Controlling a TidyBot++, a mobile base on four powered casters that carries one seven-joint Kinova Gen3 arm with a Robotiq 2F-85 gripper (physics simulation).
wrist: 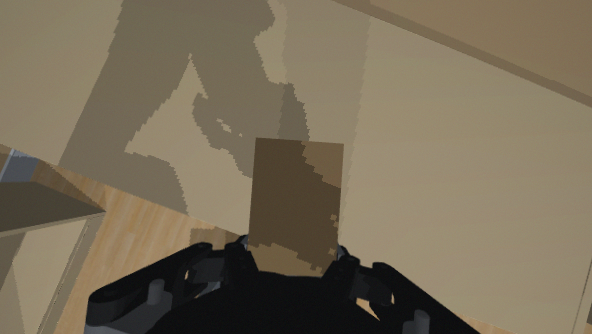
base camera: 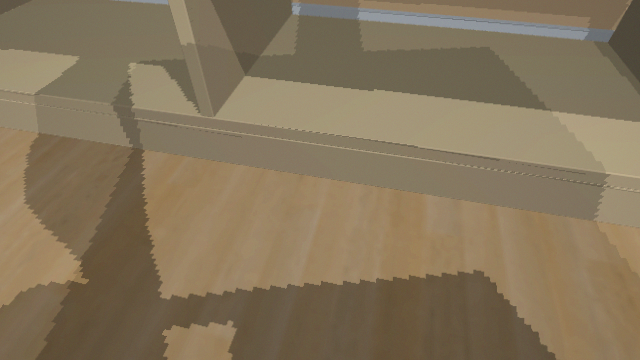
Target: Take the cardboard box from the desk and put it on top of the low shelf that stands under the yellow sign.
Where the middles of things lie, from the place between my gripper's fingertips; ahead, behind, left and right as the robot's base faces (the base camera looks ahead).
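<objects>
Relative to the brown cardboard box [wrist: 295, 203], my hand is 20 mm below it and 40 mm short of it.
</objects>
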